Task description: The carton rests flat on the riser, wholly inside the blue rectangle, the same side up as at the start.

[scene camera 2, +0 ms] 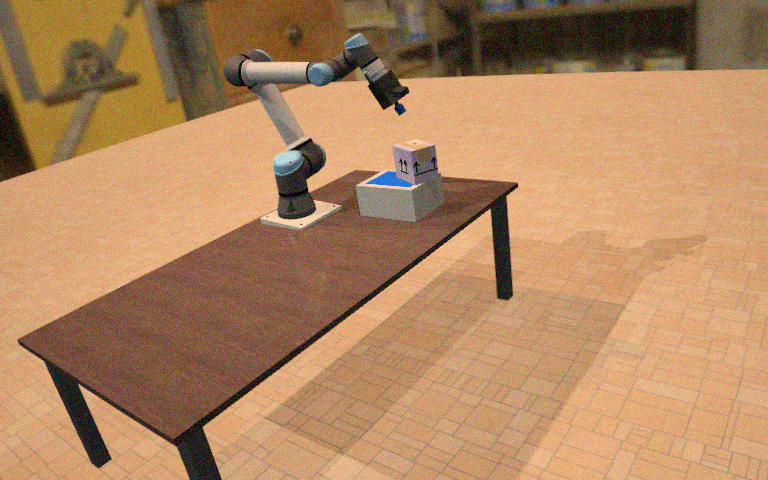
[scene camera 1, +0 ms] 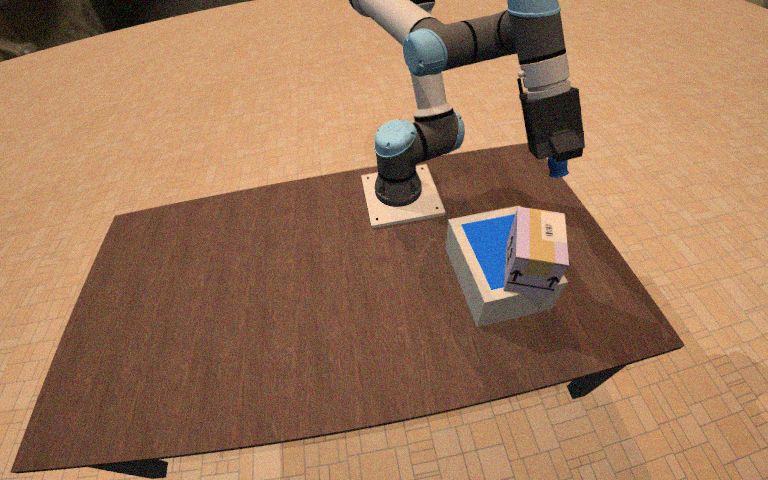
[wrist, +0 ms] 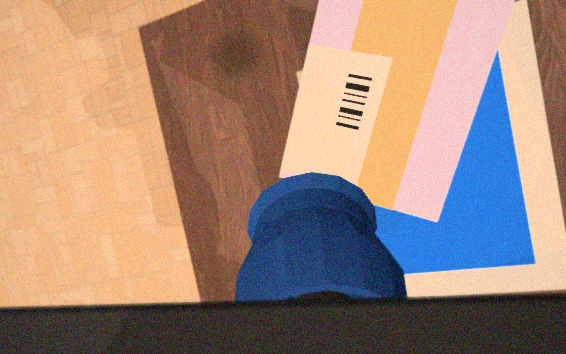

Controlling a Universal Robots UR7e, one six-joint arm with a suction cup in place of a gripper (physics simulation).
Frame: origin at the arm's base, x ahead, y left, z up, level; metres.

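Seen in the pictures: end effector, tool point: [scene camera 2: 402, 113] [scene camera 1: 558, 173] [wrist: 311, 229]; arm's base, origin of the base link: [scene camera 2: 297, 211] [scene camera 1: 398, 189].
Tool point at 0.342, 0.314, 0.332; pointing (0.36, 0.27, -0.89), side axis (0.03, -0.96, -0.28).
Note:
Pixels of each thing's top centre, then the offset from my tool point to it, as dx, dy, dz. Level surfaces: height alone.
- carton, middle of its top: [wrist: 384, 86] [scene camera 1: 541, 233] [scene camera 2: 413, 145] +0.054, -0.019, -0.109
- riser, middle of its top: [wrist: 423, 171] [scene camera 1: 504, 248] [scene camera 2: 398, 178] -0.008, -0.059, -0.233
- blue rectangle, middle of its top: [wrist: 423, 171] [scene camera 1: 504, 248] [scene camera 2: 398, 178] -0.008, -0.059, -0.233
- brown table, its level: dz -0.353
The carton [scene camera 1: 540, 240] [scene camera 2: 416, 164] [wrist: 405, 100], pink with orange tape and a barcode label on top, stands on the riser [scene camera 1: 512, 310] [scene camera 2: 386, 203] [wrist: 539, 175], arrows pointing up. It looks flat. It is turned relative to the blue rectangle [scene camera 1: 485, 243] [scene camera 2: 389, 179] [wrist: 480, 215], covers part of it and reaches past its edge over the riser's right rim in scene camera 1. A stretch of blue shows beside it. My blue suction cup [scene camera 1: 558, 168] [scene camera 2: 400, 109] [wrist: 312, 220] is open, holding nothing, in the air above the carton and apart from it.
The arm's white base plate [scene camera 1: 370, 213] [scene camera 2: 271, 220] is bolted to the brown table [scene camera 1: 254, 316] [scene camera 2: 226, 316], beside the riser. The table's right edge lies a short way beyond the riser in scene camera 1.

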